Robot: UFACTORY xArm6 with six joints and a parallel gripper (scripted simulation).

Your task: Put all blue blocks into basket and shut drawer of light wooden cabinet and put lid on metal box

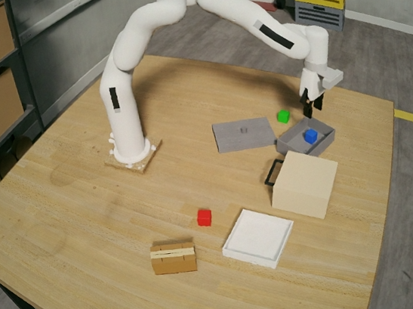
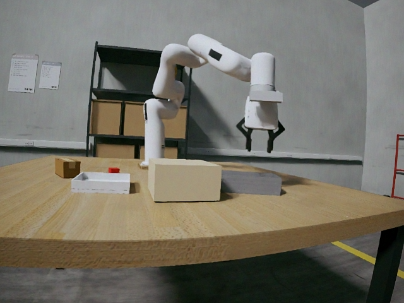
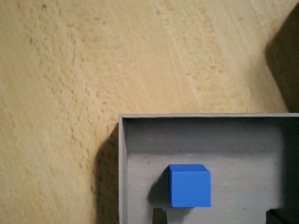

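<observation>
Right now the metal box is 11 cm below my hand and 3 cm to the right of it. The rest, counted from my hand: grey lid 21 cm behind, 12 cm below, 7 cm to the right; light wooden cabinet 24 cm to the right, 9 cm below, 5 cm ahead; white basket 45 cm to the right, 12 cm below.
</observation>
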